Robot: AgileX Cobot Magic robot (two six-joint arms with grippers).
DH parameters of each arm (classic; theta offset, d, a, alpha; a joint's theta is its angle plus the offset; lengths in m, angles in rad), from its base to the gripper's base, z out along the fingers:
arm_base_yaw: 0 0.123 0 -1.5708
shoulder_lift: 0.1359 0 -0.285 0
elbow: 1.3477 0 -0.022 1.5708
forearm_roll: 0 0.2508 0 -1.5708
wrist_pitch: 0 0 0.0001 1.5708
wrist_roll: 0 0.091 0 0
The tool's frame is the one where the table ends.
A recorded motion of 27 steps. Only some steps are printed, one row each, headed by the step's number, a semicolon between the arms.
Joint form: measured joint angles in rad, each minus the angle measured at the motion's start. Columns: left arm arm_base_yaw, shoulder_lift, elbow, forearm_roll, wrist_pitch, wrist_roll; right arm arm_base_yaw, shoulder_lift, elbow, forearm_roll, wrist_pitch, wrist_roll.
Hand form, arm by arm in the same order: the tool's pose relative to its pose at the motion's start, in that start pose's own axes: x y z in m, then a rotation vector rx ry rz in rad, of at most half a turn. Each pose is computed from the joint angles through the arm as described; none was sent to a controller.
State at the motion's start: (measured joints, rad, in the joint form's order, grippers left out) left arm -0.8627 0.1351 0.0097 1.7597 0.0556 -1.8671; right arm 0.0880 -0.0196 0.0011 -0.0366 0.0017 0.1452
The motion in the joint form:
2: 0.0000 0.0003 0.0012 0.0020 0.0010 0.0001; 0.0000 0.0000 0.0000 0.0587 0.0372 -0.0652
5: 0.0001 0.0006 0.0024 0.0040 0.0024 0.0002; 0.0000 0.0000 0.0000 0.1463 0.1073 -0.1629
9: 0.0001 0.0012 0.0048 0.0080 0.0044 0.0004; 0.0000 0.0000 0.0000 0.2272 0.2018 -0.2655
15: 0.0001 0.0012 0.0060 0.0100 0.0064 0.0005; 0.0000 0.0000 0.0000 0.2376 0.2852 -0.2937
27: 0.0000 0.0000 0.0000 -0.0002 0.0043 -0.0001; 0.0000 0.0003 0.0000 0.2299 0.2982 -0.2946
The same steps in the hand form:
2: 0.0004 0.0001 0.0000 -0.0011 0.0011 0.0022; 0.0034 -0.0003 -0.0001 0.0030 0.0371 -0.0065
5: 0.0008 0.0003 0.0001 -0.0026 0.0021 0.0044; 0.0097 0.0000 -0.0005 -0.0013 0.1073 -0.0166
9: 0.0015 0.0006 0.0002 -0.0048 0.0042 0.0087; 0.0182 0.0016 -0.0019 -0.0208 0.2008 -0.0382
15: 0.0019 0.0008 0.0002 -0.0068 0.0047 0.0109; 0.0255 0.0024 -0.0037 -0.0347 0.2832 -0.0558
27: -0.0001 0.0004 0.0000 -0.0041 -0.0012 -0.0003; 0.0267 0.0023 -0.0040 -0.0352 0.2965 -0.0643

